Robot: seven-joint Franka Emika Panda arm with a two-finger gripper.
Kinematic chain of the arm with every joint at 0, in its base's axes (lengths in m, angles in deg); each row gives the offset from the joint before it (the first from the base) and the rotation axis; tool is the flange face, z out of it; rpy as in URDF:
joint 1: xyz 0 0 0.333 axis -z
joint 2: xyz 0 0 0 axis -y
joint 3: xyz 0 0 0.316 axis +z
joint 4: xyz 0.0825 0 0 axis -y
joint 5: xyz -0.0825 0 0.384 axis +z
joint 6: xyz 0 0 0 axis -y
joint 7: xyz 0.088 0 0 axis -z
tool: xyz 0 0 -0.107 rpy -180 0 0
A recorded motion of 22 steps. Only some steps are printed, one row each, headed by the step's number.
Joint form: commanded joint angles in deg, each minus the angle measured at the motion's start. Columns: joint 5, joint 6, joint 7, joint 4, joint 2, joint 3, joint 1.
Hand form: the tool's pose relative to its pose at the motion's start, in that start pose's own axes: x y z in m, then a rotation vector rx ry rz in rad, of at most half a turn. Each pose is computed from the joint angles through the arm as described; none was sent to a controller.
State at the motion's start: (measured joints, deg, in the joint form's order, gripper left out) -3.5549 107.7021 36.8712 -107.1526 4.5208 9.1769 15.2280
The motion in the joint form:
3: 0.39 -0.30 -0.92 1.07 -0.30 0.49 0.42
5: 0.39 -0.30 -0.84 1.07 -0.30 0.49 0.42
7: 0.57 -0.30 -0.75 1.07 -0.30 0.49 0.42
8: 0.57 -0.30 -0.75 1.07 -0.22 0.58 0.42
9: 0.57 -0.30 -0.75 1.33 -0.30 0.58 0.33
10: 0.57 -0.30 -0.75 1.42 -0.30 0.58 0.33
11: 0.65 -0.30 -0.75 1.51 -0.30 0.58 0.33
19: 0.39 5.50 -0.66 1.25 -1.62 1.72 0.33
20: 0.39 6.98 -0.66 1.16 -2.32 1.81 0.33
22: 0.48 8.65 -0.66 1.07 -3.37 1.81 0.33
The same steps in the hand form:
3: 0.0020 -0.0024 -0.0055 0.0102 0.0027 -0.0145
5: 0.0020 -0.0024 -0.0055 0.0102 0.0027 -0.0131
7: 0.0018 -0.0026 -0.0055 0.0126 0.0009 -0.0106
8: 0.0011 -0.0032 -0.0064 0.0133 0.0022 -0.0121
9: 0.0014 -0.0043 -0.0078 0.0155 0.0047 -0.0135
10: 0.0016 -0.0044 -0.0086 0.0164 0.0059 -0.0134
11: 0.0017 -0.0045 -0.0093 0.0184 0.0064 -0.0129
19: 0.0061 -0.0218 -0.0042 0.0646 0.0658 -0.0333
20: 0.0090 -0.0252 0.0010 0.0743 0.0741 -0.0353
22: 0.0133 -0.0287 0.0095 0.0844 0.0785 -0.0352

